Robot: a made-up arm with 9 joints. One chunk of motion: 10 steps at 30 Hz.
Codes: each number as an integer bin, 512 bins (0 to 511) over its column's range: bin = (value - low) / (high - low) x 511, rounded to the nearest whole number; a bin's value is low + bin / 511 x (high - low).
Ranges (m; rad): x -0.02..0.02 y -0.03..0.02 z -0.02..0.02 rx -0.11..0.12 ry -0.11..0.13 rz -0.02..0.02
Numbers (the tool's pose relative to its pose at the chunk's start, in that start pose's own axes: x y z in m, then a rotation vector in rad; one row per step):
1: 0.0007 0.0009 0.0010 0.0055 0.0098 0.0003
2: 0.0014 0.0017 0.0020 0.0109 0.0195 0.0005
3: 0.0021 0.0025 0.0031 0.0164 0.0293 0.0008
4: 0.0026 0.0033 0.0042 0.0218 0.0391 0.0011
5: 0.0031 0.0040 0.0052 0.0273 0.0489 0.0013
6: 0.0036 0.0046 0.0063 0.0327 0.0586 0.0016
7: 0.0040 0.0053 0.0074 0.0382 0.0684 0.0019
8: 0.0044 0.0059 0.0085 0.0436 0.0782 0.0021
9: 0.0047 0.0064 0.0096 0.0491 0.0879 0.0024
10: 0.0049 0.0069 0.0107 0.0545 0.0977 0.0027
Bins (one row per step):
1: 264 316 268 257 255 259
2: 273 324 281 269 276 262
3: 282 332 295 281 297 266
4: 289 340 309 293 317 270
5: 295 347 322 305 338 272
6: 301 354 336 317 359 276
7: 307 361 350 329 380 280
8: 312 367 364 341 401 282
9: 316 372 378 353 421 286
10: 318 377 392 365 442 290

